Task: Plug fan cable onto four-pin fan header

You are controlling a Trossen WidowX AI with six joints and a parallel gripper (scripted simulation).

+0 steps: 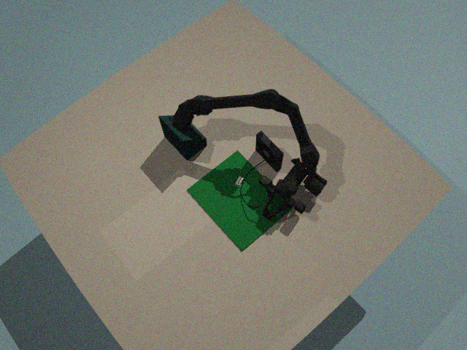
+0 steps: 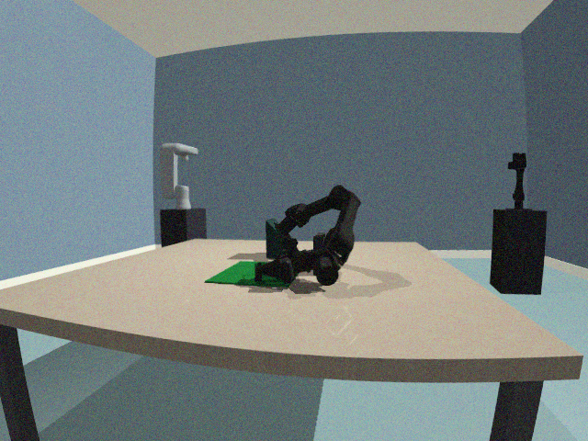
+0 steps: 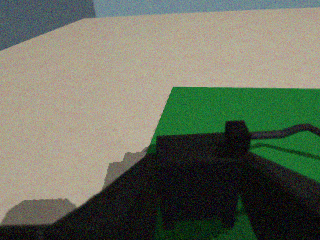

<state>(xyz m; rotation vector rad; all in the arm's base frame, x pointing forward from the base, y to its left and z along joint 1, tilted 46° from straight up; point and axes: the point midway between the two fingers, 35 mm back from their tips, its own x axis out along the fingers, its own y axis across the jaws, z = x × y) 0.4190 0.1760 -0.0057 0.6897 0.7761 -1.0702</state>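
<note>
Now: the dark fan plug 10 mm below my gripper tip. Round my gripper tip: green board 110 mm behind, 40 mm to the right, 50 mm below; black fan 190 mm behind, 130 mm to the left, 20 mm above; white four-pin fan header 170 mm behind, 10 mm to the right, 30 mm below.
</note>
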